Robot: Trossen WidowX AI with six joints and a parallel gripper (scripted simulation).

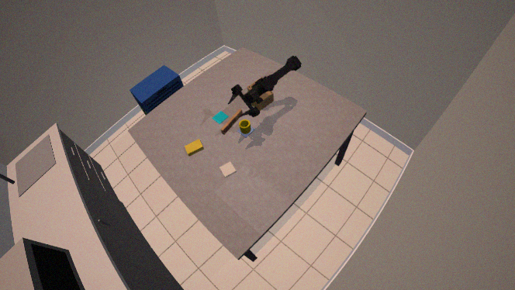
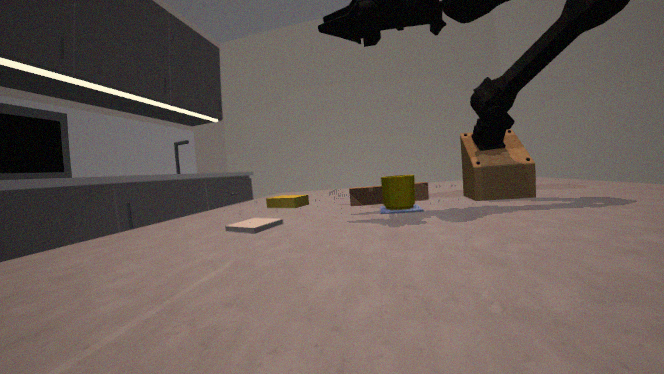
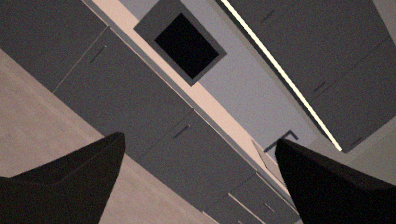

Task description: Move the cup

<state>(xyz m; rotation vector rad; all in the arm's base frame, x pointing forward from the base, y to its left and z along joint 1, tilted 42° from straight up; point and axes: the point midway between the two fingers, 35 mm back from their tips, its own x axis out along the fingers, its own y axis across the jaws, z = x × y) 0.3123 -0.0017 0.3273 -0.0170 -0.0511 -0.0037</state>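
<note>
The yellow cup lies 33 cm below my gripper tip, 12 cm behind it and 10 cm to the right of it. Round my gripper tip: blue pad 38 cm below, 12 cm behind, 10 cm to the right; then cream tile 36 cm below, 15 cm ahead, 3 cm to the left; then wooden bar 36 cm below, 22 cm to the right, 10 cm behind.
</note>
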